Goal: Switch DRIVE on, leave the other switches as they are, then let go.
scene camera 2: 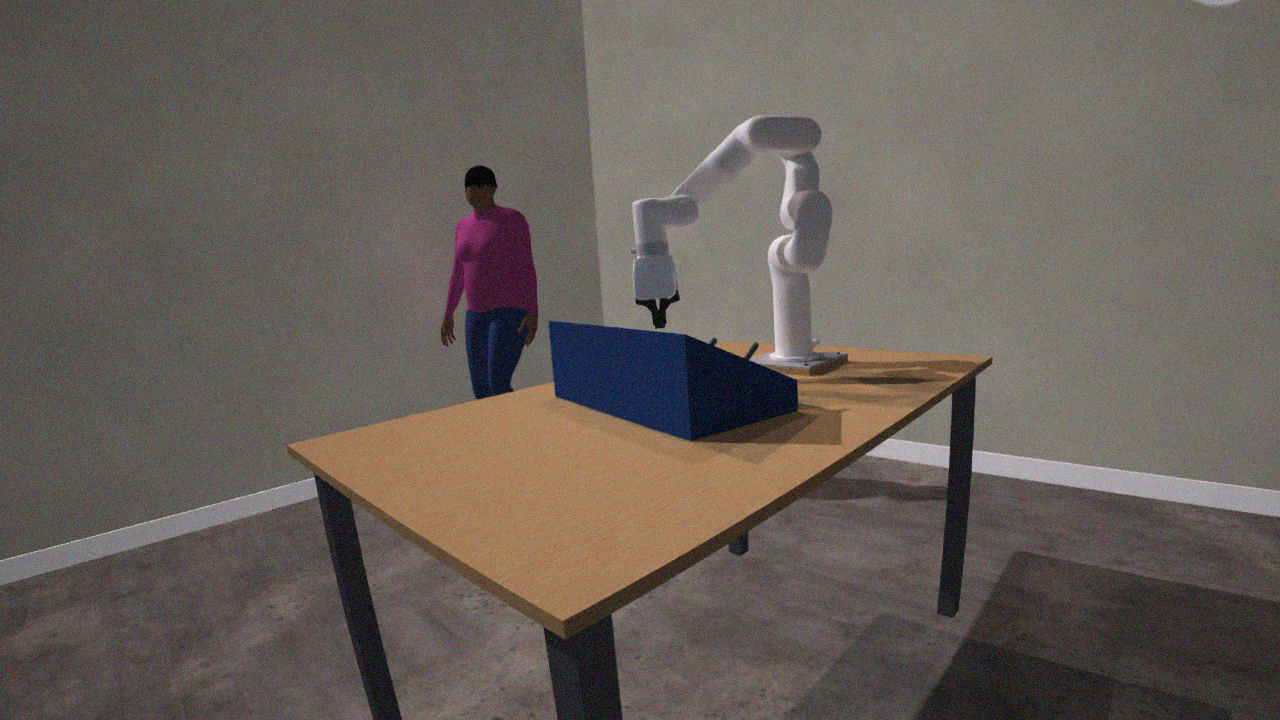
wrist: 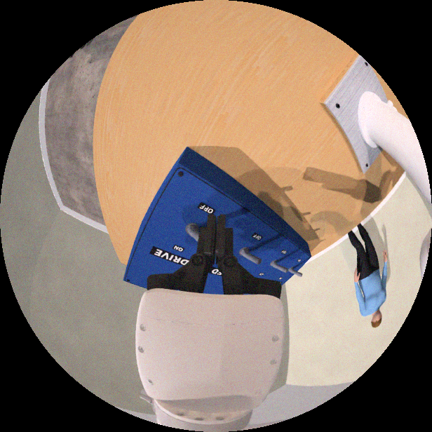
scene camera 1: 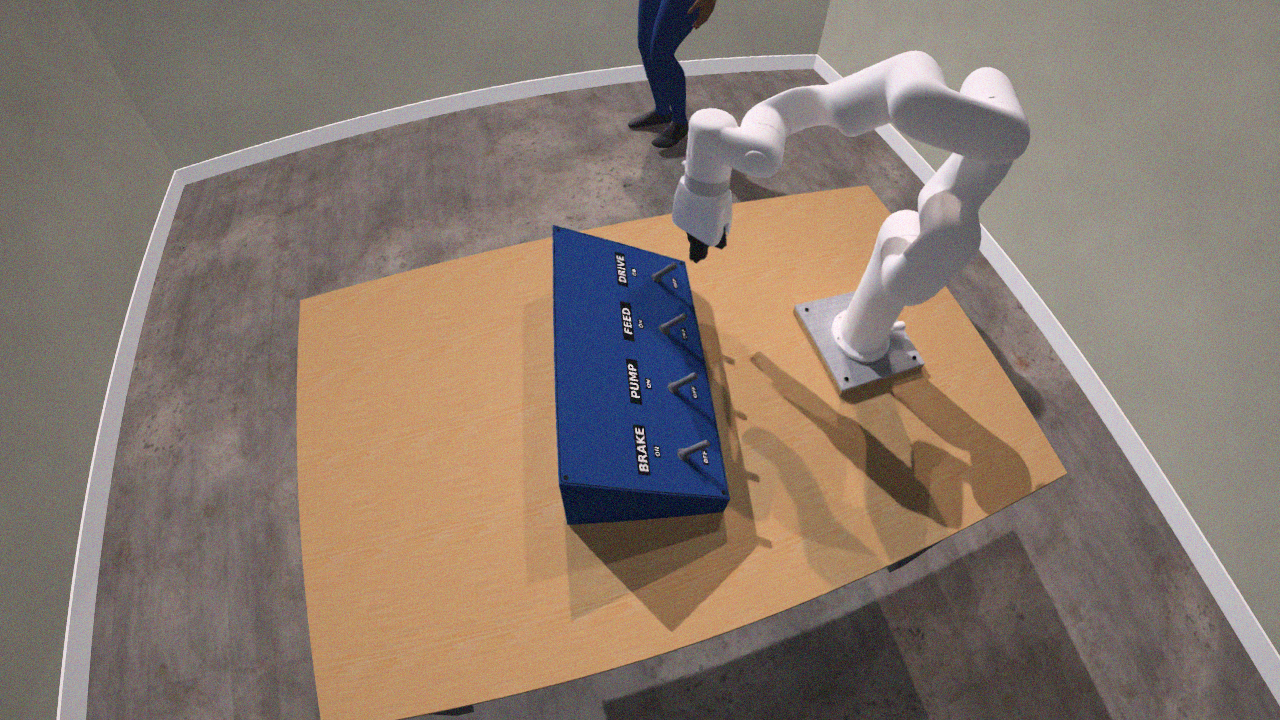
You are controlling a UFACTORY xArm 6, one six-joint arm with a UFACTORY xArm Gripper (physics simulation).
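Where they show: gripper, fingertip midpoint: (scene camera 2: 660,327) (scene camera 1: 697,257); arm's base, origin of the base link: (scene camera 2: 794,357) (scene camera 1: 860,336).
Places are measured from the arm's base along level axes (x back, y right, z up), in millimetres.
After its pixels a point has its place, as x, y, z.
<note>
The blue switch box (scene camera 1: 586,376) {-561, -47, 133} (scene camera 2: 617,371) {-603, -8, 71} (wrist: 160,215) has a sloped face with four labelled levers. The DRIVE lever (scene camera 1: 665,273) {-369, 167, 88} (wrist: 192,230) leans towards its OFF mark; the left finger partly hides it in the wrist view. The FEED lever (scene camera 1: 673,324) {-390, 49, 89} (wrist: 250,255), PUMP lever (scene camera 1: 682,384) {-411, -69, 88} (wrist: 279,265) and BRAKE lever (scene camera 1: 693,450) {-431, -187, 91} lean towards OFF too. My gripper (scene camera 1: 697,256) {-306, 173, 109} (scene camera 2: 659,324) {-306, 173, 109} (wrist: 216,222) is shut and empty. It hangs above the DRIVE end of the box, beyond its lower edge in scene camera 1, apart from the DRIVE lever.
The box stands on a wooden table (scene camera 1: 411,429) {-879, 14, -21} (scene camera 2: 501,483) {-941, -136, -21} (wrist: 200,75). The arm's grey base plate (scene camera 1: 881,374) {2, -94, 0} (scene camera 2: 810,365) {-76, -97, 0} (wrist: 345,107) is bolted on the OFF side of the box. A person in pink (scene camera 2: 492,259) stands beyond the table, and one in blue (wrist: 371,287) shows in the wrist view.
</note>
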